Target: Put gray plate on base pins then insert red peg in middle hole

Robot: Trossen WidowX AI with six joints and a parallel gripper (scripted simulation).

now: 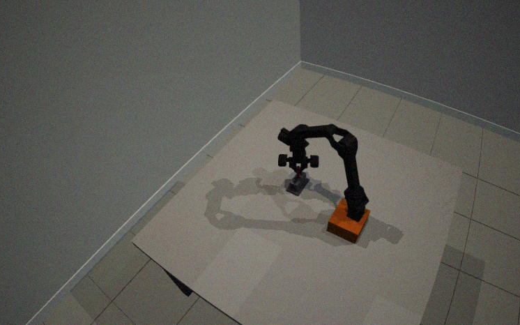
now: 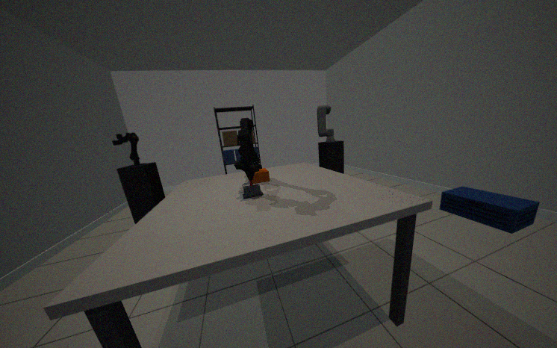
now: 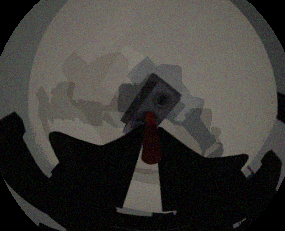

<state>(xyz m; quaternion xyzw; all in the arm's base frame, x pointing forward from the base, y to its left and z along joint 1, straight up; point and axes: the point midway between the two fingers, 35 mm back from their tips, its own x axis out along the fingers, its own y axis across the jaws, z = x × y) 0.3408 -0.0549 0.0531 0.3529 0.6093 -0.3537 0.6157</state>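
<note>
My gripper tip is 5 cm above the gray plate. Round my gripper tip: dark base 9 cm below; then red peg right at my gripper tip.
</note>
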